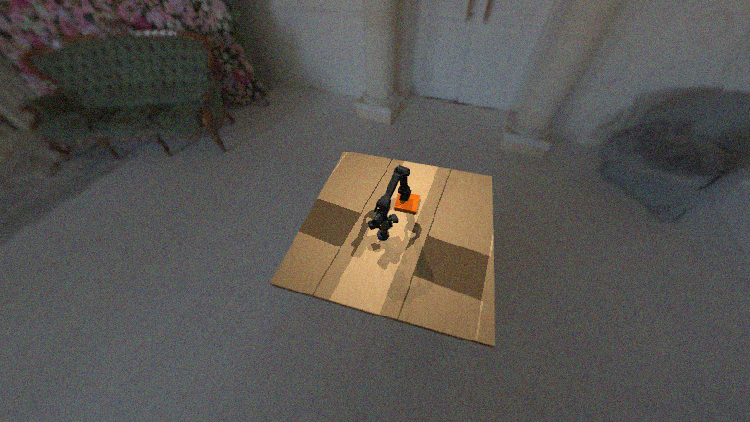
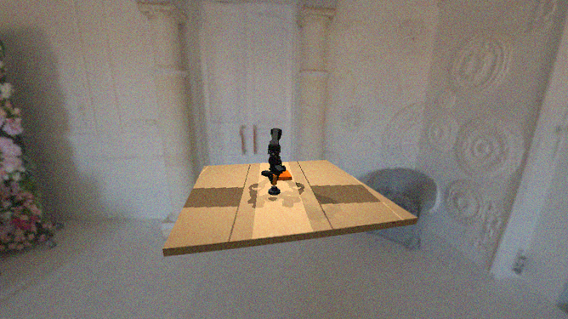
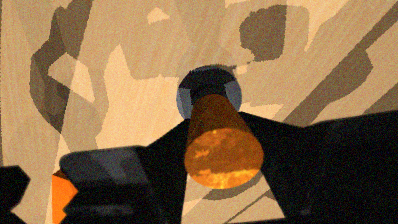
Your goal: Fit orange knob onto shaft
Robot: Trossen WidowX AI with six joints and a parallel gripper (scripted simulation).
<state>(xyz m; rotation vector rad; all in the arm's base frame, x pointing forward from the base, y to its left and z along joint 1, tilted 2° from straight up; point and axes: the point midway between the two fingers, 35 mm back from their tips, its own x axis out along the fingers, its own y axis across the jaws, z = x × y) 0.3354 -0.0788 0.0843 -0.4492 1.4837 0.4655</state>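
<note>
Right now my gripper tip is 30 mm below the orange knob. From my gripper tip the other things lie so: pedestal with D-shaped shaft (40 mm below).
</note>
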